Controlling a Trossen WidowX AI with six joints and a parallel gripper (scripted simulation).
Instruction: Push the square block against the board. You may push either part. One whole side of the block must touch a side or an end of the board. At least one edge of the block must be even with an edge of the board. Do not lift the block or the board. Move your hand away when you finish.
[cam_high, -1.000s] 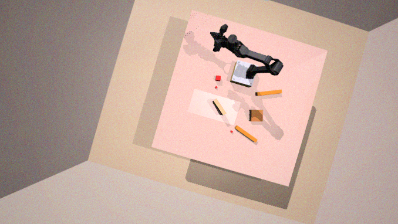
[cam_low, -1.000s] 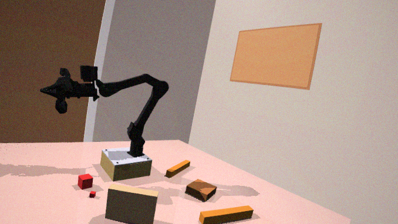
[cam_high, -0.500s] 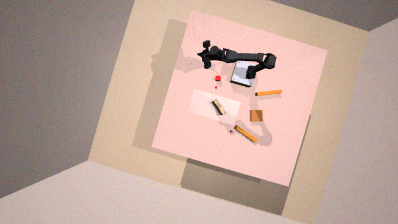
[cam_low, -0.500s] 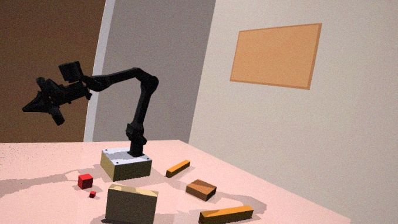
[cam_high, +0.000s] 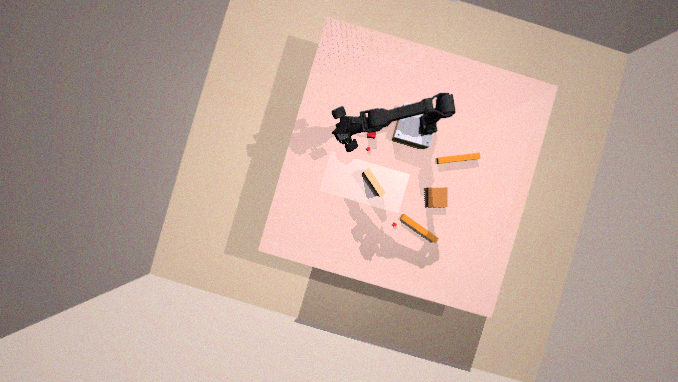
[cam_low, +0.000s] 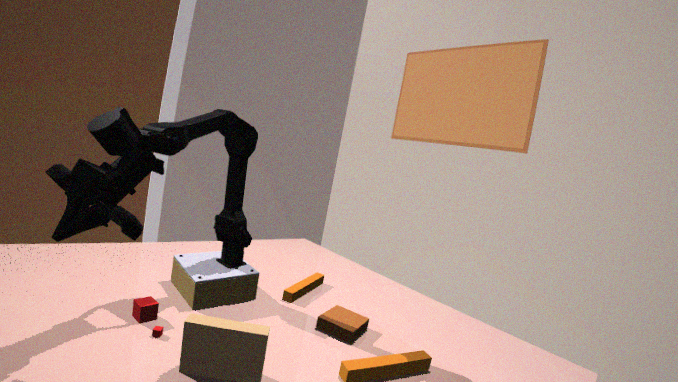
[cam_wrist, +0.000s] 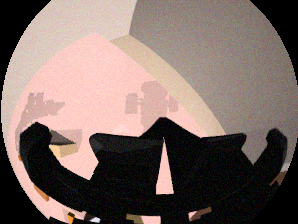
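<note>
Right now the tan board is 190 mm ahead of my gripper tip, 230 mm to the left of it and 170 mm below it. From my gripper tip the other things lie so: square block: 220 mm ahead, 580 mm to the left, 200 mm below; then red cube: 60 mm behind, 190 mm to the left, 200 mm below.
</note>
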